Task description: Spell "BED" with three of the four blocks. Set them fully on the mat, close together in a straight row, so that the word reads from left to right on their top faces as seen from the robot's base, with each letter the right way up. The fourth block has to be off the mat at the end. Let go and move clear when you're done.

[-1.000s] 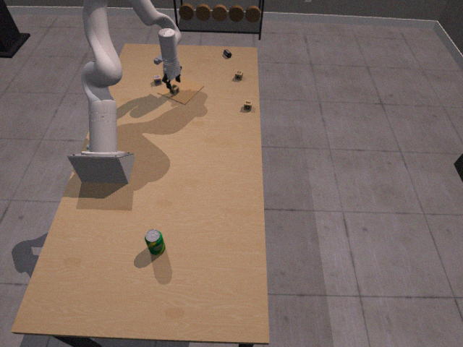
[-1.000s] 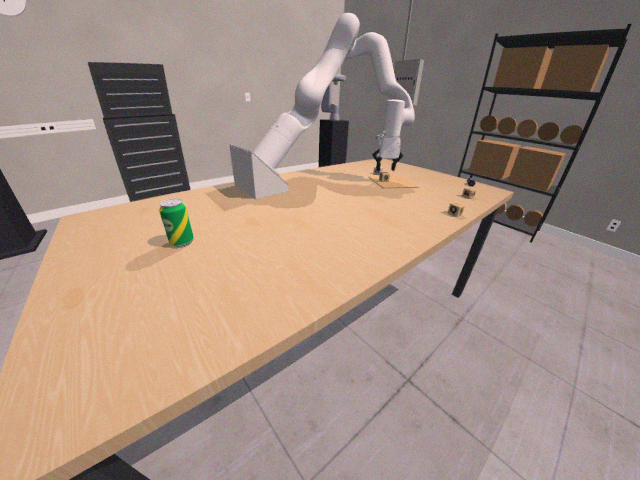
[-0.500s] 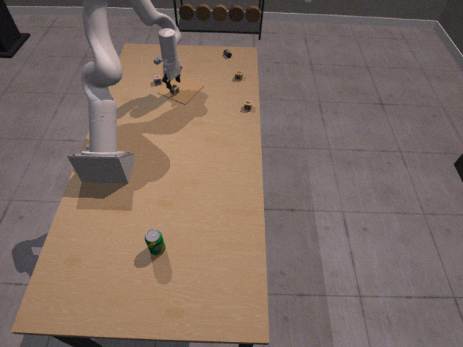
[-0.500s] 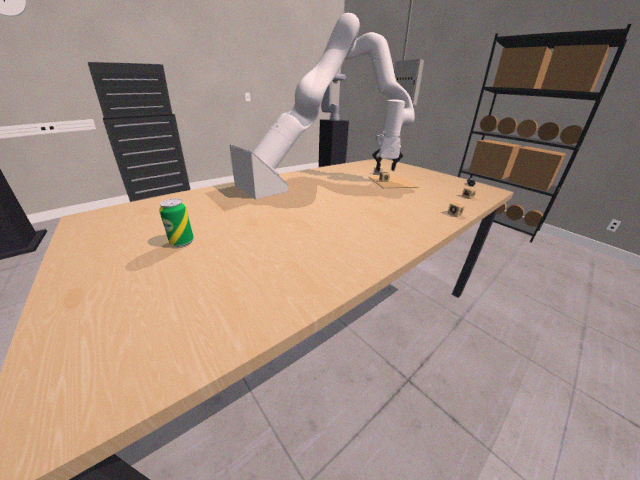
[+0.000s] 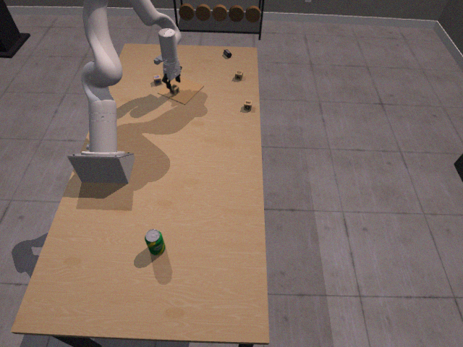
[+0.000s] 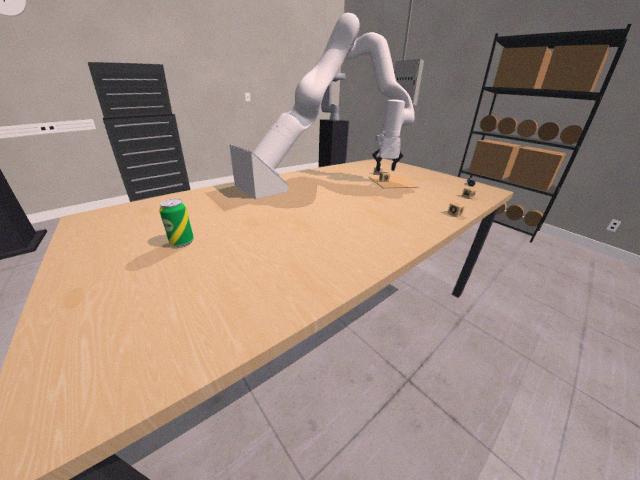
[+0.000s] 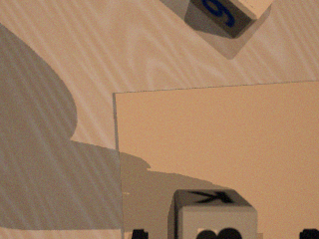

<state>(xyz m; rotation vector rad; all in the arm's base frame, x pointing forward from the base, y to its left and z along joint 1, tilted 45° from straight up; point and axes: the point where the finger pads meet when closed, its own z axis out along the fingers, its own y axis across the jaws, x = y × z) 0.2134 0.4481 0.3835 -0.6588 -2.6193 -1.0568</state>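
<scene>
The tan mat lies 7 cm below my hand, 4 cm to the left of it and 3 cm ahead of it. From my hand the other things lie so: green can 98 cm to the right, 10 cm ahead, 1 cm below; then wooden letter block 37 cm ahead, 18 cm to the left, 5 cm below; then small dark object 43 cm to the left, 28 cm ahead, 6 cm below.
</scene>
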